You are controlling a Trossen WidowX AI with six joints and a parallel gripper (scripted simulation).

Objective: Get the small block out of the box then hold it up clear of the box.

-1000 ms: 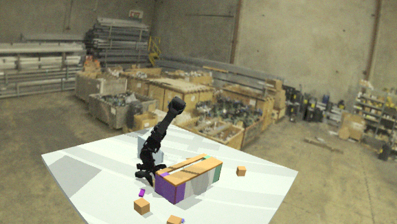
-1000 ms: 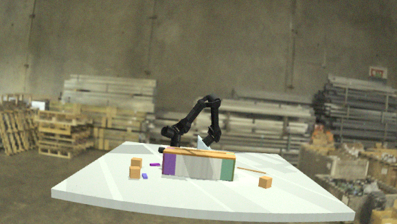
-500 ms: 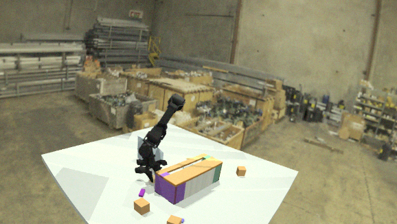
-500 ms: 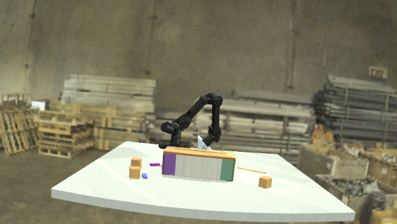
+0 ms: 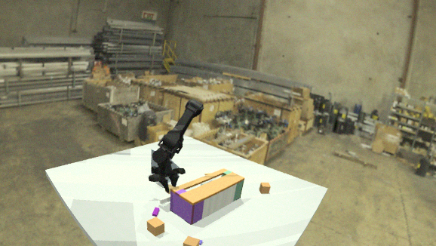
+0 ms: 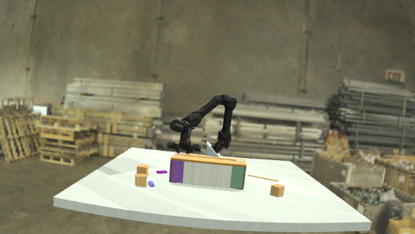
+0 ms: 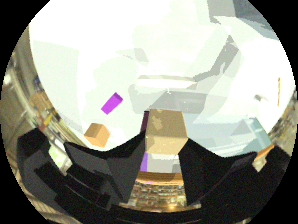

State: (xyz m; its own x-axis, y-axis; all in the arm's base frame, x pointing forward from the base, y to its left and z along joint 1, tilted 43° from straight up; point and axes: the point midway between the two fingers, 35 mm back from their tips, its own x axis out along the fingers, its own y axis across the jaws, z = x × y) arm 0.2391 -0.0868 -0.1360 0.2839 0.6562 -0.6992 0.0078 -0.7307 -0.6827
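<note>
My gripper tip is 110 mm to the left of the small purple piece, 70 mm above it and 20 mm short of it. Round my gripper tip: thin orange stick 470 mm to the left, 110 mm behind, 80 mm below; small tan block 10 mm behind, 10 mm above.
</note>
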